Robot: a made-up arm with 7 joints. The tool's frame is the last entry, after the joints. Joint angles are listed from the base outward.
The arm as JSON. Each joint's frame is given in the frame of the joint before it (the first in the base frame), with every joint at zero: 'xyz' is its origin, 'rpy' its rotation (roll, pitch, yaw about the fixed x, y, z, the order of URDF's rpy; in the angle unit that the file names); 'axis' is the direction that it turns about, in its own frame. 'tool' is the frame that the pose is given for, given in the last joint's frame.
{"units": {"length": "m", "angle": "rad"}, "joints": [
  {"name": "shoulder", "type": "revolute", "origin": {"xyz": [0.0, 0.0, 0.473], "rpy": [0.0, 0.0, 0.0]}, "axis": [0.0, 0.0, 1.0]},
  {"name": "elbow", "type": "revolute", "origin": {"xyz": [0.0, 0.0, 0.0], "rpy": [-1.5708, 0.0, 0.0]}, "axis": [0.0, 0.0, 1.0]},
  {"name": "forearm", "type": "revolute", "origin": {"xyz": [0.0, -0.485, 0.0], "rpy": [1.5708, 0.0, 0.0]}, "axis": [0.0, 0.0, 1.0]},
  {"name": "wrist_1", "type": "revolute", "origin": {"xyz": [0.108, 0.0, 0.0], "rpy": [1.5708, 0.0, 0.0]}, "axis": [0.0, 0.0, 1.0]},
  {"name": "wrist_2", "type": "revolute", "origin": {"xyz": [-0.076, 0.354, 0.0], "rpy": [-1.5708, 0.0, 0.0]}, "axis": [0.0, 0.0, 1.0]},
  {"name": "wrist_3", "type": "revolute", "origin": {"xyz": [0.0, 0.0, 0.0], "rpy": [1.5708, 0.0, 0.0]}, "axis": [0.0, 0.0, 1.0]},
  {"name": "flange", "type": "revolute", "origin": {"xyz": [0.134, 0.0, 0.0], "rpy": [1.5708, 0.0, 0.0]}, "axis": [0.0, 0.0, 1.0]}
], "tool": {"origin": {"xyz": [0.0, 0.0, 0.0], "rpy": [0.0, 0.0, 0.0]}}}
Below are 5 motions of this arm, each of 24 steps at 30 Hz.
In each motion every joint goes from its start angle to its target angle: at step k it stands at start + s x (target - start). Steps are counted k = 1, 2, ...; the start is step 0. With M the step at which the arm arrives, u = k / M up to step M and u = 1 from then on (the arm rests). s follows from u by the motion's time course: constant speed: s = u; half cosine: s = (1 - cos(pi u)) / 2; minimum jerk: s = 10 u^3 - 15 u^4 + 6 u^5.
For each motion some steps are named. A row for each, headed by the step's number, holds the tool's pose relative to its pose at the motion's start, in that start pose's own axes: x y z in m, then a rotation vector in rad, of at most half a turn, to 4 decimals.
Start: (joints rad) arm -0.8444 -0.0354 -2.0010 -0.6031 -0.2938 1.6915 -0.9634
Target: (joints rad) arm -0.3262 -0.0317 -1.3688 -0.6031 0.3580 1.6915 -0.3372
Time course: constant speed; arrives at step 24
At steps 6, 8, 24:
6: 0.0654 -0.0487 -0.0336 0.2384 0.3405 0.0405
8: 0.0838 -0.0658 -0.0488 0.3339 0.4414 0.0499
24: 0.1526 -0.1952 -0.2226 1.3133 0.9476 -0.0291

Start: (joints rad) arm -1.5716 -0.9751 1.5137 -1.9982 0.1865 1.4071 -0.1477
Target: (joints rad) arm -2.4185 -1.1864 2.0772 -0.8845 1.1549 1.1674 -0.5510
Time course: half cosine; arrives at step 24
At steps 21, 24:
21: 0.2978 -0.1249 -0.1061 0.7589 0.2455 -0.9183
24: 0.3068 -0.1247 -0.1064 0.7975 0.2602 -0.9627

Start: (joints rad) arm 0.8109 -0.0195 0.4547 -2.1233 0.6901 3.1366 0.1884
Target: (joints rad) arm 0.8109 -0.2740 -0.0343 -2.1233 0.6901 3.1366 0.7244
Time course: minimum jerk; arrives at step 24
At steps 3, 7, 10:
3: 0.0027 0.0016 -0.0031 -0.0020 0.0082 0.0112
7: 0.0248 0.0159 -0.0303 -0.0151 0.0784 0.1074
10: 0.0536 0.0376 -0.0731 -0.0226 0.1797 0.2474

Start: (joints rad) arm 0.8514 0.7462 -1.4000 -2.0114 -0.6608 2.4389 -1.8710
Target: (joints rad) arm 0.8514 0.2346 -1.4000 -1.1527 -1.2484 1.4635 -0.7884
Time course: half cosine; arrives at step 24
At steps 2, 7, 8, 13, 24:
2: -0.0064 -0.0016 -0.0027 0.0036 -0.0061 0.0214
7: -0.0757 -0.0269 -0.0296 0.0443 -0.0756 0.2647
8: -0.0975 -0.0381 -0.0370 0.0578 -0.0984 0.3456
13: -0.2251 -0.1357 -0.0696 0.1485 -0.2369 0.8748
24: -0.3716 -0.3630 -0.0733 0.3526 -0.4273 1.7357

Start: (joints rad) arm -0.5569 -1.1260 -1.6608 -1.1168 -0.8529 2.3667 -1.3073
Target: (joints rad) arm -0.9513 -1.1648 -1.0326 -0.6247 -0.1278 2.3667 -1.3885
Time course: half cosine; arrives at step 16
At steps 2, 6, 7, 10, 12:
2: -0.0118 0.0076 -0.0196 -0.0270 0.0240 0.0338
6: -0.1010 0.0391 -0.1643 -0.2280 0.2109 0.2558
7: -0.1330 0.0406 -0.2154 -0.3012 0.2822 0.3245
10: -0.2304 0.0162 -0.3693 -0.5365 0.5219 0.5054
12: -0.2820 -0.0153 -0.4505 -0.6737 0.6693 0.5842

